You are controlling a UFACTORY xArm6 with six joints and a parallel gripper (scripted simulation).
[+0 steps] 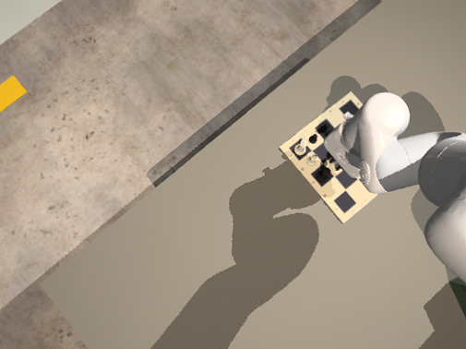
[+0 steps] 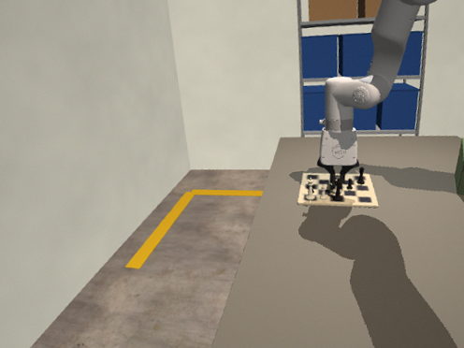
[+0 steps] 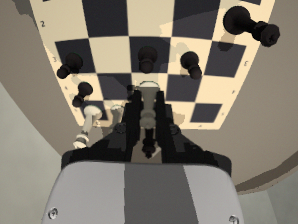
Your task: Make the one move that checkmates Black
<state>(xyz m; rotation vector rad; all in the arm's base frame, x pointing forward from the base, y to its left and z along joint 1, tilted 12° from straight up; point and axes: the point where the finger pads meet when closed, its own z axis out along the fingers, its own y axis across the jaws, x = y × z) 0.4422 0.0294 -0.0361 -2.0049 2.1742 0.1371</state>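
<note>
Right now my hand is 50 mm above the chessboard and 40 mm to the left of it.
</note>
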